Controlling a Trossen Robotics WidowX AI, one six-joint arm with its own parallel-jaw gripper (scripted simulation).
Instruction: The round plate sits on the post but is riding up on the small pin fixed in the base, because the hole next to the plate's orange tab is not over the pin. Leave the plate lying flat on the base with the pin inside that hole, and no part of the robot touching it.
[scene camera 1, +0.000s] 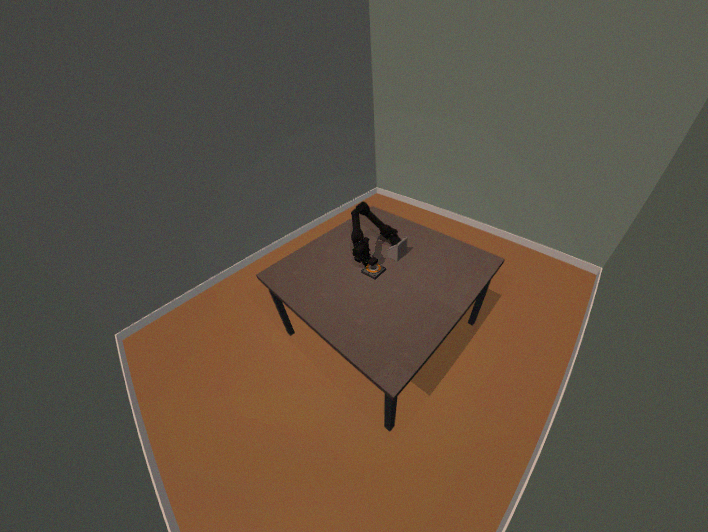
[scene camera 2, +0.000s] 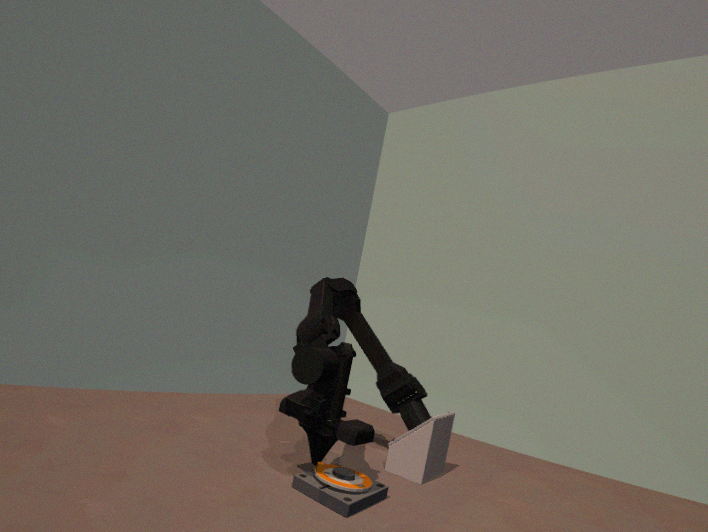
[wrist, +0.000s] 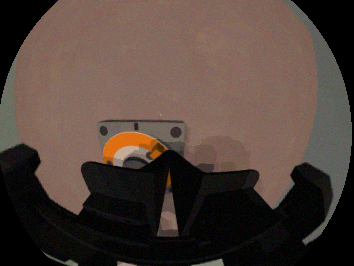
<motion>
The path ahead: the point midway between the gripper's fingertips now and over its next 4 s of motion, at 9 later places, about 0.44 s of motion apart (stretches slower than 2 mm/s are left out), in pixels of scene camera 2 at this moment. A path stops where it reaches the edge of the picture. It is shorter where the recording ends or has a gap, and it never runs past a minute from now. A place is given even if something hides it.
My gripper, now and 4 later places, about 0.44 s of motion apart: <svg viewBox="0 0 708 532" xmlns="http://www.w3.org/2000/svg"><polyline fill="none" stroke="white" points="315,464 315,467 317,469 320,472 324,455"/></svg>
</motion>
